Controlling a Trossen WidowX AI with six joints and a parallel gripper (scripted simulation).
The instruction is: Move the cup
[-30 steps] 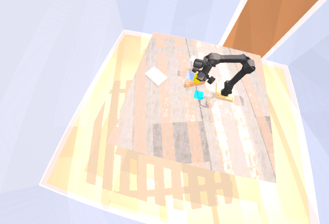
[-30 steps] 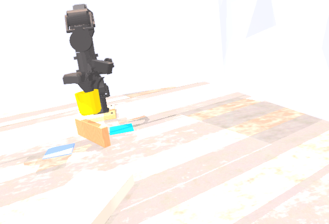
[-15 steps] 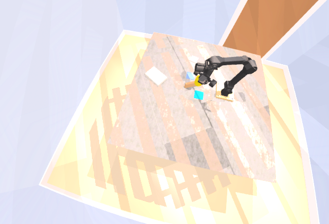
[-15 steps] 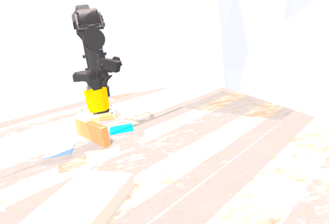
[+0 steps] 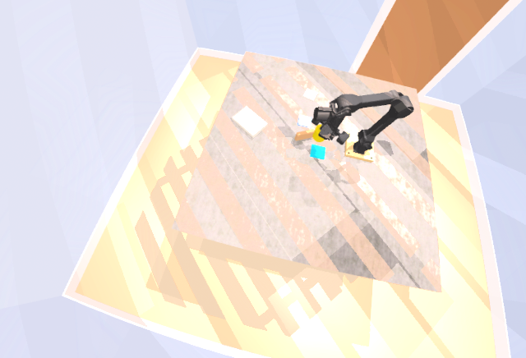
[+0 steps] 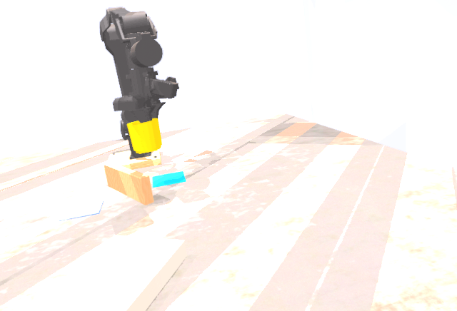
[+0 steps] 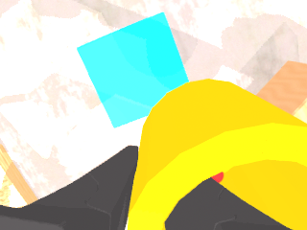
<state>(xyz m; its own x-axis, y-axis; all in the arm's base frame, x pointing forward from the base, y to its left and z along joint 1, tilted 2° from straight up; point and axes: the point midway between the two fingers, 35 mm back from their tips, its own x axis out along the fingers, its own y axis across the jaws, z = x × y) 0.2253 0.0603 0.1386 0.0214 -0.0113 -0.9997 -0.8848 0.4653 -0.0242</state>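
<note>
Right now the cyan pad is 20 mm to the left of my gripper tip and 130 mm below it. From my gripper tip the other things lie so: yellow cup: 20 mm ahead, 20 mm to the right; wooden block: 50 mm ahead, 70 mm to the right, 100 mm below; red marble: 30 mm ahead, 30 mm to the right, 20 mm below.
</note>
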